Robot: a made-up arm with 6 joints.
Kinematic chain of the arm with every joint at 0, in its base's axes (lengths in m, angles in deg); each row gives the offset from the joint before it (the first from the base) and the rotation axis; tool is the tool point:
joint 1: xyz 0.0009 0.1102 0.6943 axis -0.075 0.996 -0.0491
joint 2: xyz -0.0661 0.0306 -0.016 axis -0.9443 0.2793 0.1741
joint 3: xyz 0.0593 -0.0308 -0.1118 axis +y
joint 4: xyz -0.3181 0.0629 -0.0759 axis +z
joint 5: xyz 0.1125 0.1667 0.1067 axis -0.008 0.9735 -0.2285
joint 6: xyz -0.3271 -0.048 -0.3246 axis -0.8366 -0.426 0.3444
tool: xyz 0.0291 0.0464 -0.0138
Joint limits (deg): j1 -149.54..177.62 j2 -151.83..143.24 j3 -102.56..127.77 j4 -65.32..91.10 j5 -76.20..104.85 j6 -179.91..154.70
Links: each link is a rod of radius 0.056 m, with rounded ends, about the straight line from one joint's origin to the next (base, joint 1, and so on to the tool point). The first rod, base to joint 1, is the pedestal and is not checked.
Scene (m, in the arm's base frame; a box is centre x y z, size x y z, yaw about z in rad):
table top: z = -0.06
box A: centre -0.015 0.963 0.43 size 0.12 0.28 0.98 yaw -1
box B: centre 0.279 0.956 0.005 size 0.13 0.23 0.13 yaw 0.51
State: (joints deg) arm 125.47 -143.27 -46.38 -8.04 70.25 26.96
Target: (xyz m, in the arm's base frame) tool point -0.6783 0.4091 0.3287
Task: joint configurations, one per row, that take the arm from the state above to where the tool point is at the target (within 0.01 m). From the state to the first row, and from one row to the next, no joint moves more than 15 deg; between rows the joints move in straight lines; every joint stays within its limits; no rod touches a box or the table.
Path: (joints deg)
1: 124.27 -130.32 -60.01 -5.47 61.16 28.40
2: 123.07 -117.36 -73.65 -2.91 52.06 29.84
3: 121.87 -104.41 -87.28 -0.34 42.97 31.28
4: 120.67 -91.46 -100.91 2.23 33.88 32.72
5: 114.27 -78.13 -101.33 13.85 34.48 33.12
6: 107.87 -64.80 -101.74 25.47 35.09 33.52
7: 101.47 -51.47 -102.15 37.09 35.69 33.93
8: 95.07 -38.14 -102.56 48.71 36.30 34.33

